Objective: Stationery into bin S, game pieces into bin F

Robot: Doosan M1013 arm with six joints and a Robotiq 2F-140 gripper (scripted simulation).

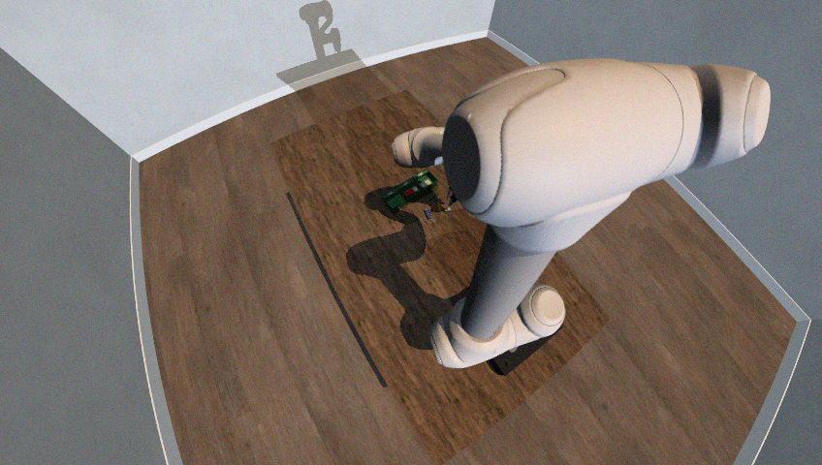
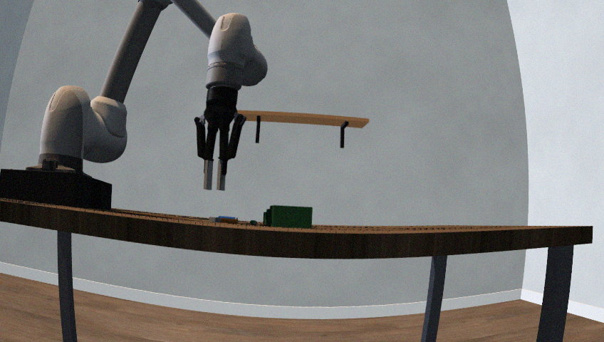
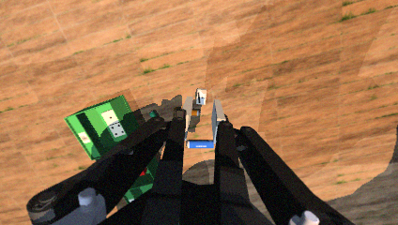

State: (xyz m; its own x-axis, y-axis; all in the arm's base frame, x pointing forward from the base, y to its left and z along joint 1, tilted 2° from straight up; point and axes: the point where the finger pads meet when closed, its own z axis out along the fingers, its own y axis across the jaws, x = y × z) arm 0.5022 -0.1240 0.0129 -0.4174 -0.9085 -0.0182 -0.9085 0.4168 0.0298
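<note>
Right now my hand is 10 cm above the orange piece, 4 cm short of it and 2 cm to the right of it. From my hand the other things lie so: white domino: 17 cm ahead, 9 cm below; then green cylinder: 10 cm below, 9 cm ahead, 2 cm to the left; then blue piece: 10 cm below, 9 cm to the left, 3 cm ahead.
</note>
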